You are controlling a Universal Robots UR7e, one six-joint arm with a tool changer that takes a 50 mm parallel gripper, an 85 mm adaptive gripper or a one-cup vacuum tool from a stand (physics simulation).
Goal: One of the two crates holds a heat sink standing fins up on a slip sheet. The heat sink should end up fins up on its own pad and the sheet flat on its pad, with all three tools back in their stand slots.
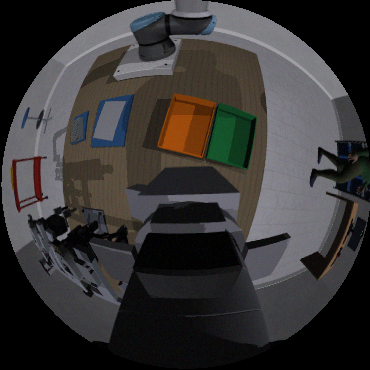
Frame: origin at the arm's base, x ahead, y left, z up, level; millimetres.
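Where they show: arm's base, link origin: [156,50].
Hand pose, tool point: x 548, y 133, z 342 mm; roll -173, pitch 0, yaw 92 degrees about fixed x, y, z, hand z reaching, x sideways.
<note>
Each offset is from my tool point to the top centre of the thing. "pt": to the spot under its first point.
The orange crate @[dx -183, dy -8, dz -346 mm] [187,126] and the green crate @[dx -153, dy +135, dz -346 mm] [230,135] stand side by side, and no heat sink or sheet shows in either. At the left, a grey finned piece, the heat sink @[dx -232, dy -492, dz -349 mm] [78,128], sits on the small blue pad @[pt dx -281, dy -448, dz -382 mm] [86,117], fins seemingly up. The pale slip sheet @[dx -239, dy -310, dz -377 mm] [110,120] lies flat on the larger blue pad @[pt dx -144, dy -249, dz -379 mm] [118,140], slightly turned to it. My gripper [190,248] is open, its two finger plates wide apart with nothing seen between them. It is high above the table, on the near side of the crates.
The tool stand [95,219] is at the lower left with dark tools around it; which slots are filled is hard to tell. The robot base [147,65] is at the top. A red frame [37,177] stands on the floor at left, a person [345,170] at right.
</note>
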